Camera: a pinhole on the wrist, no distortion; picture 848 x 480 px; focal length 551.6 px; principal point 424.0 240.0 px. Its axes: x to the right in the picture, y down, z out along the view. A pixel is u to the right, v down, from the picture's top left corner.
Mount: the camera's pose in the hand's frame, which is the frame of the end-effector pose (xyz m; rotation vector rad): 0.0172 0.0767 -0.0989 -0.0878 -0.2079 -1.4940
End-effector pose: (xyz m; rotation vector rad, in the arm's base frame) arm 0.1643 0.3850 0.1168 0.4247 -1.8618 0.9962
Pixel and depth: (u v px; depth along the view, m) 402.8 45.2 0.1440
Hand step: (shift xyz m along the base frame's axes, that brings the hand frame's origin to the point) -0.0676 0.0288 -0.0954
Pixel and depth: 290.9 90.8 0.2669
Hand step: -0.1640 -0.0119 -0.1852
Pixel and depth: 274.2 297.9 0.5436
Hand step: -0.4593 -0.1199 -0.2216
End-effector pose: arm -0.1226 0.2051 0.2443 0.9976 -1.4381 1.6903
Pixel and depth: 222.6 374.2 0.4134
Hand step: -0.2725 -0.3238 -0.0505
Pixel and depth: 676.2 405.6 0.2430
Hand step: -0.0326 -0.1643 0.0741
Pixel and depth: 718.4 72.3 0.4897
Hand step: 0.2086 -0.4051 -0.0543
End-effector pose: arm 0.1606 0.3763 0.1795 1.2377 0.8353 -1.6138
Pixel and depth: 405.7 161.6 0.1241
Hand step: 0.0894 -0.0524 0.0174
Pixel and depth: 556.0 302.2 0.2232
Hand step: 0.0152 -0.1494 0.0101
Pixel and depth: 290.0 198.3 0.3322
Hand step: 0.1318 -0.2548 0.0979
